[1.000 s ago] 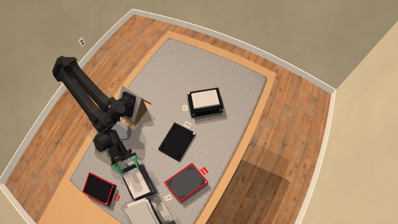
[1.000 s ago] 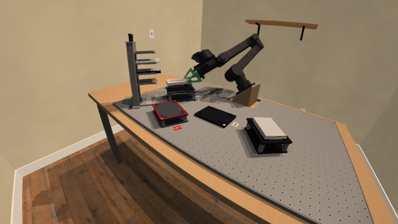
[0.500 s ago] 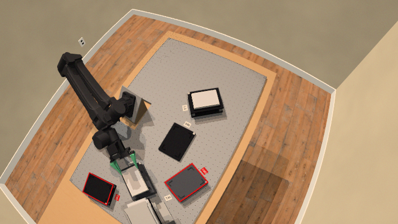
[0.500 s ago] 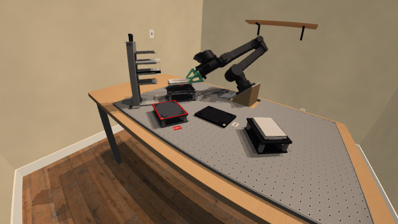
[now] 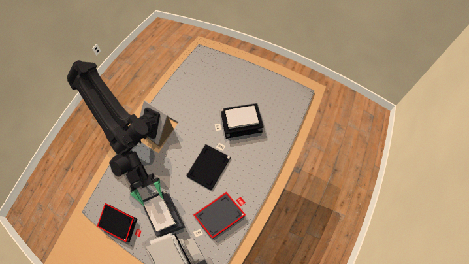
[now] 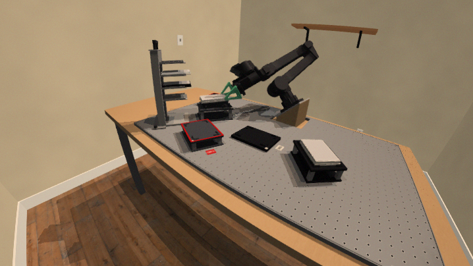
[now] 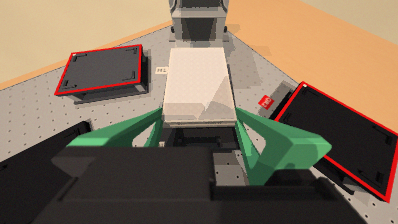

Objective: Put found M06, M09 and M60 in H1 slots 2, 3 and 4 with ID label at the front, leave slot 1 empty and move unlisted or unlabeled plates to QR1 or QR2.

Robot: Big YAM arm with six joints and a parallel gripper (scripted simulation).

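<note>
Right now the grey regrip nest is 40 mm ahead of my hand, 30 mm to the right of it and 50 mm below it. Also, from my hand: H1 deck label (200 mm ahead, 20 mm to the right, 110 mm below); then dark plate (190 mm ahead, 130 mm to the right, 70 mm above); then red-edged quarantine nest (130 mm behind, 190 mm to the right, 70 mm below).
</note>
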